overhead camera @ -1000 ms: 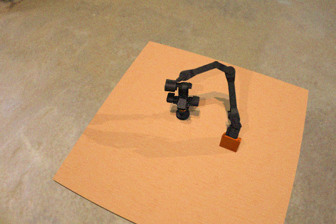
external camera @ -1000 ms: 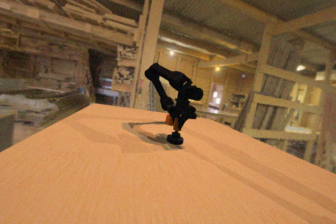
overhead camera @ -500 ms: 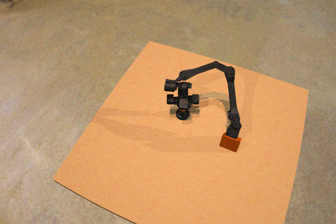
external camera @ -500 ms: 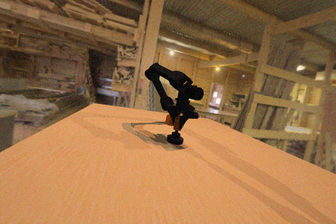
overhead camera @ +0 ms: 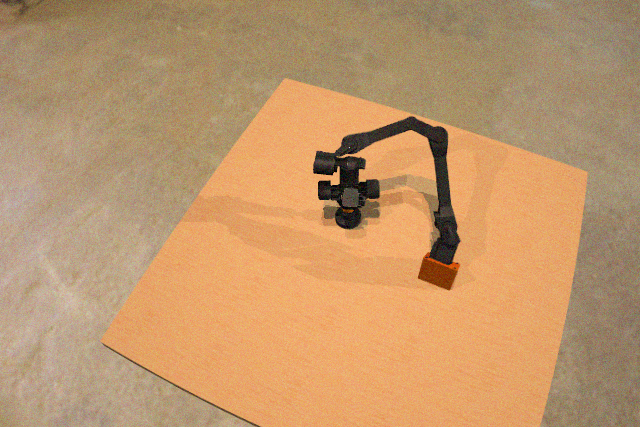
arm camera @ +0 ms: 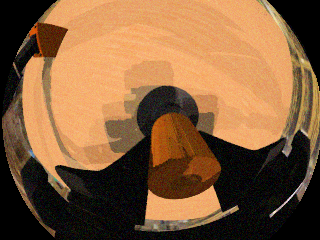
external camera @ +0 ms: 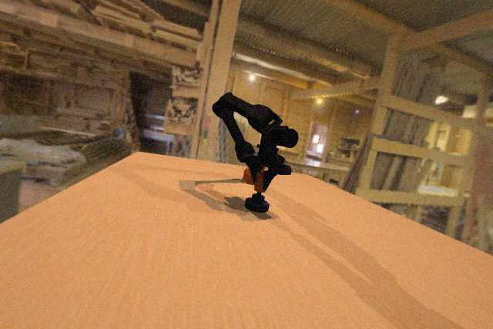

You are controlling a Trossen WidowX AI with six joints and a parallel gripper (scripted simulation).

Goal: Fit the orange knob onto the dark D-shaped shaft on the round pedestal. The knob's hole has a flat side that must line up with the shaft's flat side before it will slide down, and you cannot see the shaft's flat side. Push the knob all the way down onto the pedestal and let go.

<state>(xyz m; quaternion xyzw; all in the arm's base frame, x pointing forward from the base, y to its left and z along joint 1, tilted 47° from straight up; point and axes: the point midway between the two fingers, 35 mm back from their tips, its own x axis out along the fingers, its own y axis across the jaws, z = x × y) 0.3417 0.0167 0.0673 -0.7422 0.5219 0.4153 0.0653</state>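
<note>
The orange knob lies 20 mm above my gripper tip. Round my gripper tip: dark round pedestal: 40 mm below.
</note>
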